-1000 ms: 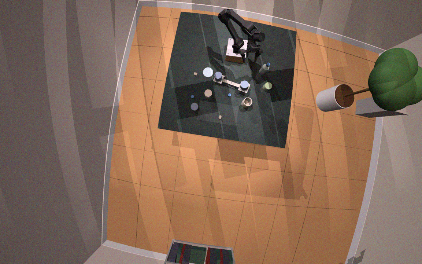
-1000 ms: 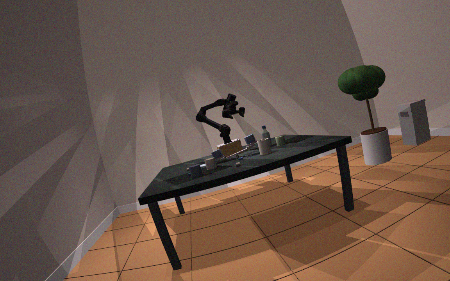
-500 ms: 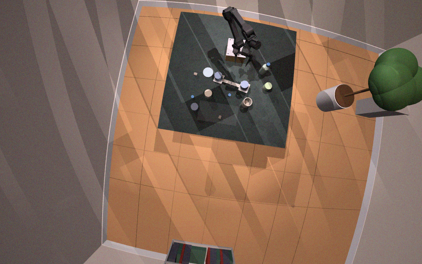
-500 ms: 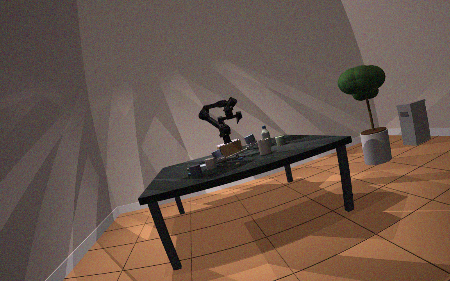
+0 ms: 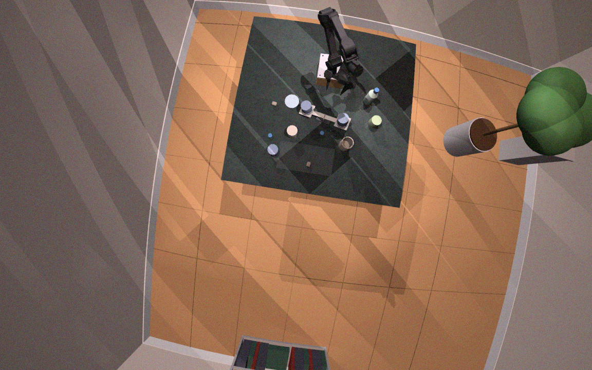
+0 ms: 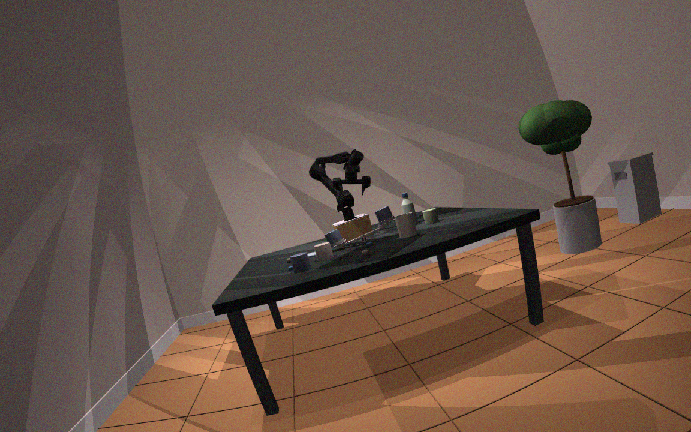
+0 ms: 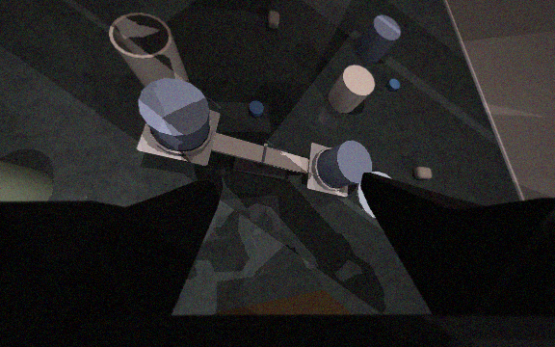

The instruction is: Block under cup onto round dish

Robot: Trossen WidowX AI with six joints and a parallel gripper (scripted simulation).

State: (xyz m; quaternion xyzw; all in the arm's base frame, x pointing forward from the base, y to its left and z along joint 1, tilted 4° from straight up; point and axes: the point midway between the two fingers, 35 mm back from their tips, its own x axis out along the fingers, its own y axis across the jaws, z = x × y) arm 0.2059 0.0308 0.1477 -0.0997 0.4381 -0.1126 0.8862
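The grey block lies 190 mm below my gripper tip, 140 mm to the right of it and 50 mm ahead of it. From my gripper tip the other things lie so: round grey dish 250 mm to the right, 230 mm below, 10 mm behind; bottle 290 mm to the left, 120 mm below, 100 mm behind; balance beam 190 mm below, 80 mm ahead, 20 mm to the right.
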